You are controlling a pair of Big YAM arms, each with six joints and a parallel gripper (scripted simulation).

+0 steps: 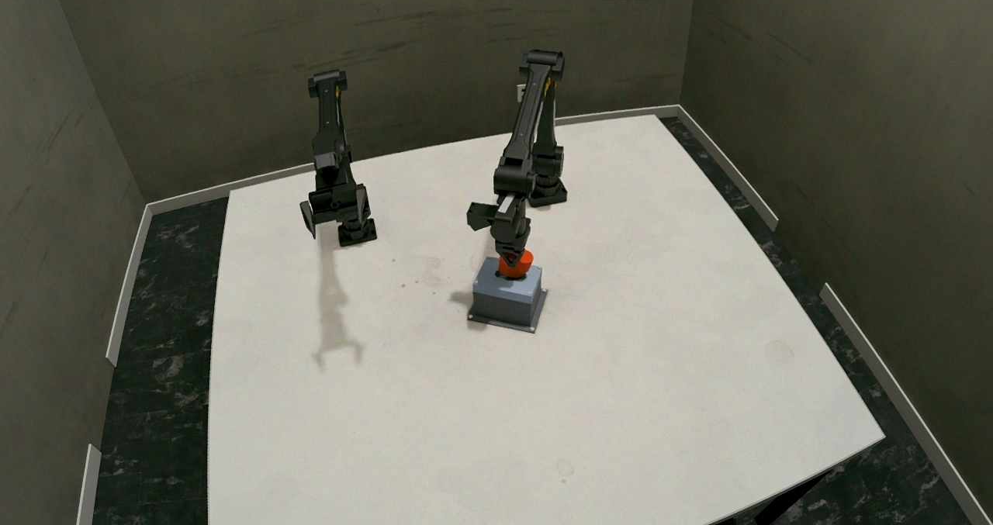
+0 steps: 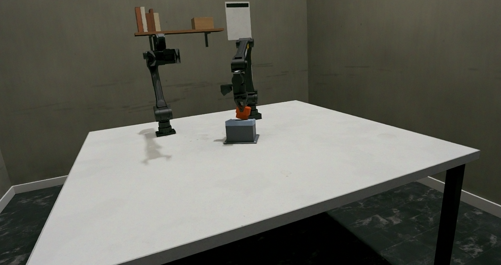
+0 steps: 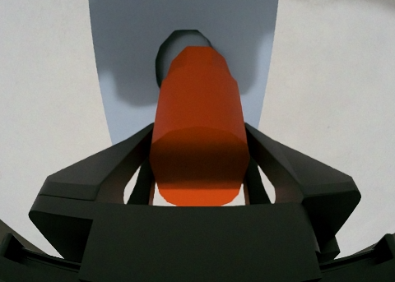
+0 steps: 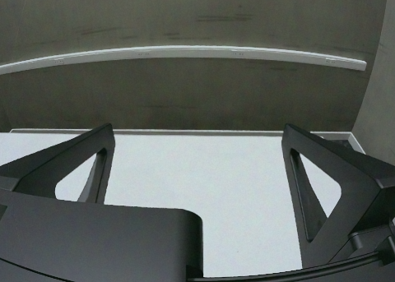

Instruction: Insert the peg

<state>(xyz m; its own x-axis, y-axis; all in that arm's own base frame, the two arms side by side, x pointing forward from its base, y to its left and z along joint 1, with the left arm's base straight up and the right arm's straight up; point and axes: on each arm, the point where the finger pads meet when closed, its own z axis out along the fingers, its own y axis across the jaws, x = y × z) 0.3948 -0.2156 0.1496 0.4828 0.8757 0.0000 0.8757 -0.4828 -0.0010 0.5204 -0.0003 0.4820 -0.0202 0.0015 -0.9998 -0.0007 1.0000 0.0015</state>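
Observation:
Right now the orange peg is 2 cm below my left hand. The rest, counted from my left hand: plate: 2 cm to the right, 7 cm below; dark grey box: 1 cm ahead, 2 cm to the right, 12 cm below.

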